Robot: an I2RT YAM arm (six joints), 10 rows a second.
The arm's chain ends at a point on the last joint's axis. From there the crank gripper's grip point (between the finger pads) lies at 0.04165 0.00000 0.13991 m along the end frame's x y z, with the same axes.
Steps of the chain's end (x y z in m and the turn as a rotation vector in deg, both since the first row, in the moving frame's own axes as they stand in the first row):
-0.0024, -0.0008, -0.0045, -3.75, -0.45, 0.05
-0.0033, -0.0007, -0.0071, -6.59, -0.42, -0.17
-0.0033, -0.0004, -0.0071, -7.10, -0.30, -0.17
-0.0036, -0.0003, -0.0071, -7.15, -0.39, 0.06
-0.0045, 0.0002, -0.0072, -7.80, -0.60, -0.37
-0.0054, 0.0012, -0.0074, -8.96, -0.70, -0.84
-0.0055, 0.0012, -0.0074, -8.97, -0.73, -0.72
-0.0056, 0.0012, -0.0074, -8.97, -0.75, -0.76
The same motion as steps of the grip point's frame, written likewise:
-0.0035, 0.0084, -0.0045, -3.75, -0.45, 0.05
-0.0043, 0.0153, -0.0077, -6.59, -0.42, -0.17
-0.0040, 0.0168, -0.0079, -7.10, -0.30, -0.17
-0.0046, 0.0172, -0.0079, -7.15, -0.39, 0.06
-0.0059, 0.0190, -0.0080, -7.80, -0.60, -0.37
-0.0069, 0.0224, -0.0086, -8.96, -0.70, -0.84
-0.0071, 0.0225, -0.0086, -8.97, -0.73, -0.72
-0.0073, 0.0225, -0.0085, -8.97, -0.75, -0.76

